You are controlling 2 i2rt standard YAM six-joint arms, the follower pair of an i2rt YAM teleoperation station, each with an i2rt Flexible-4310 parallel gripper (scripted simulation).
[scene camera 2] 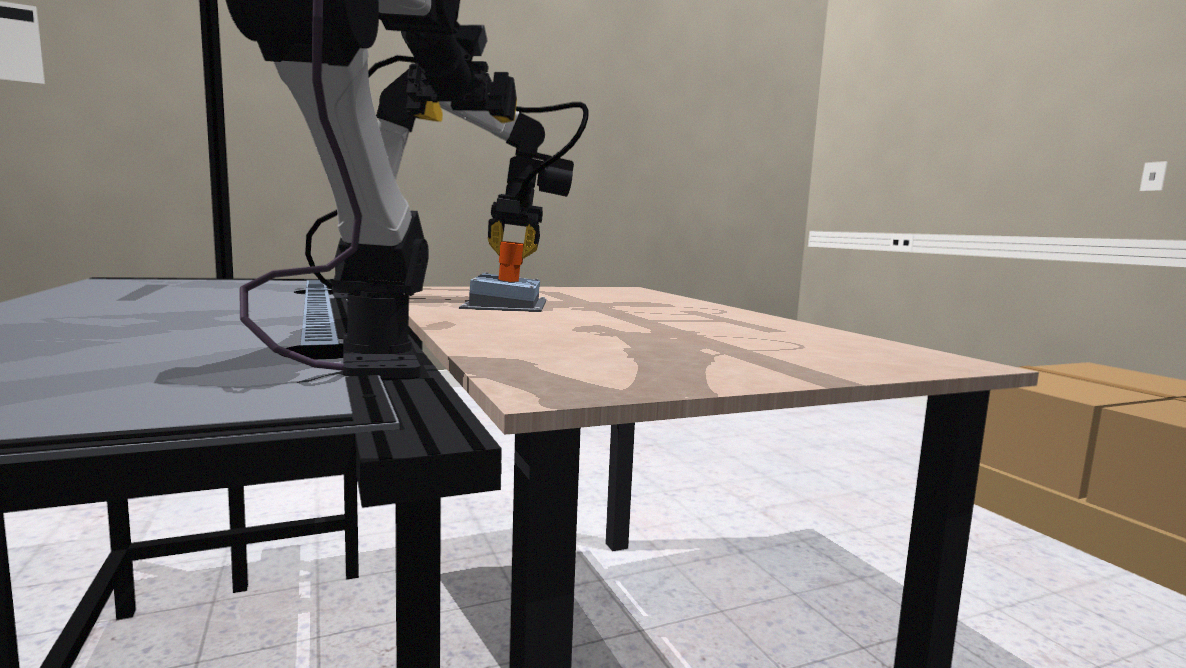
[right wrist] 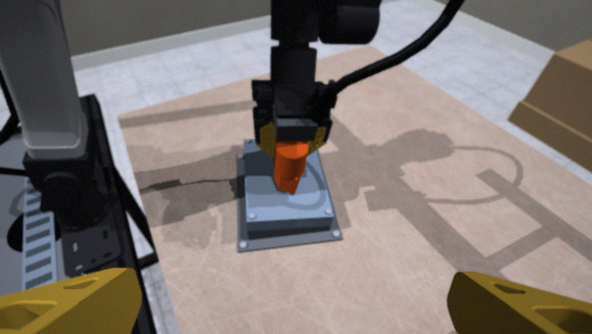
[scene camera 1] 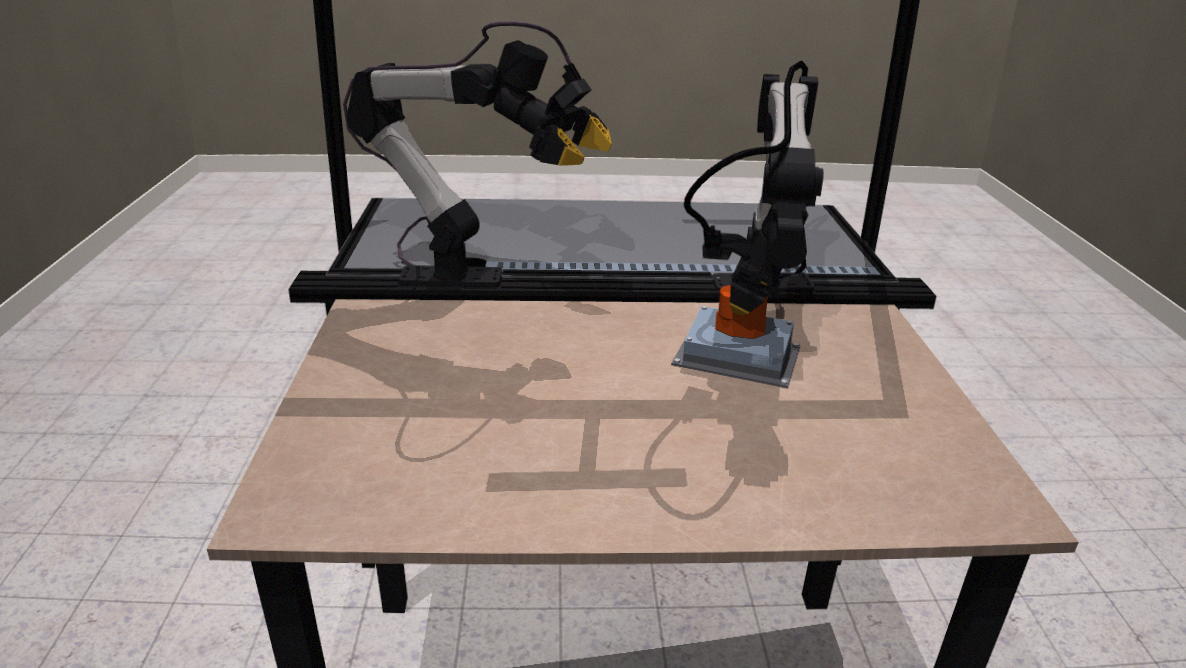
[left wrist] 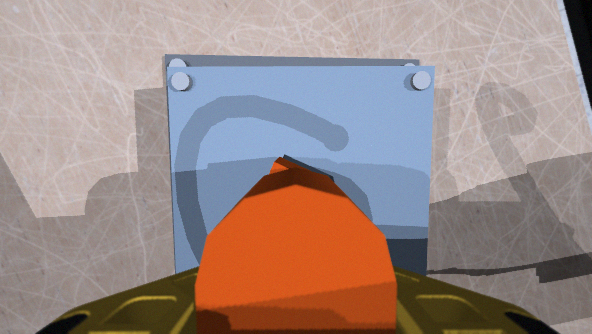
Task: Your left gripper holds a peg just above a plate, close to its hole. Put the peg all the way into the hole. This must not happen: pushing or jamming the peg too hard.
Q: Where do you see a blue-grey plate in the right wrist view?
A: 274, 209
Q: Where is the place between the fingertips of my right gripper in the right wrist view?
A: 295, 284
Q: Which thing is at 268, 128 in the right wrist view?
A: My left gripper.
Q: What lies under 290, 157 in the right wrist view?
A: An orange peg.
